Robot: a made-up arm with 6 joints. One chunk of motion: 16 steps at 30 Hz.
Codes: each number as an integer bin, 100 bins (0 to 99) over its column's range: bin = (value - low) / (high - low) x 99, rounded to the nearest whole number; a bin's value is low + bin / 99 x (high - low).
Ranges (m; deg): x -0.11..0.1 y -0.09..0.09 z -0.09..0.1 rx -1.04..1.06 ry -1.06..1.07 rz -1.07..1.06
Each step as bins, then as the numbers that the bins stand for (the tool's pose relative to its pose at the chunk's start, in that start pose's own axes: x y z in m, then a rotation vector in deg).
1 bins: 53 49 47 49 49 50
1 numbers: 0.0024 -0.0009 0.0002 0.00 -0.01 0.01
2 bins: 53 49 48 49 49 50
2 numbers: 0.0024 -0.0009 0.0021 0.00 -0.01 0.01
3 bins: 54 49 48 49 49 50
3 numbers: 0.0045 -0.0009 0.0021 0.00 -0.01 0.01
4 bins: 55 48 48 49 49 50
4 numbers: 0.0067 -0.0027 0.0021 0.00 -0.01 0.01
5 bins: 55 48 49 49 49 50
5 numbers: 0.0067 -0.0027 0.0040 0.00 -0.01 0.01
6 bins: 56 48 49 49 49 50
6 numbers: 0.0088 -0.0027 0.0040 0.00 -0.01 0.01
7 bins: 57 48 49 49 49 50
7 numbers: 0.0109 -0.0027 0.0040 0.00 -0.01 0.01
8 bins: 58 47 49 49 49 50
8 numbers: 0.0130 -0.0045 0.0040 0.00 -0.01 0.01
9 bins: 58 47 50 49 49 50
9 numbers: 0.0130 -0.0045 0.0060 0.00 -0.01 0.01
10 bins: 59 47 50 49 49 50
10 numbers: 0.0152 -0.0045 0.0060 0.00 -0.01 0.01
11 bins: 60 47 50 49 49 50
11 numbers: 0.0173 -0.0045 0.0060 0.00 -0.01 0.01
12 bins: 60 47 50 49 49 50
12 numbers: 0.0173 -0.0045 0.0060 0.00 -0.01 0.01
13 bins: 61 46 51 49 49 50
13 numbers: 0.0194 -0.0064 0.0079 0.00 -0.01 0.01
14 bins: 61 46 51 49 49 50
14 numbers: 0.0194 -0.0064 0.0079 0.00 -0.01 0.01
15 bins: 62 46 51 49 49 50
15 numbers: 0.0215 -0.0064 0.0079 0.00 -0.01 0.01
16 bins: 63 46 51 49 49 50
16 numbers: 0.0236 -0.0064 0.0079 0.00 -0.01 0.01
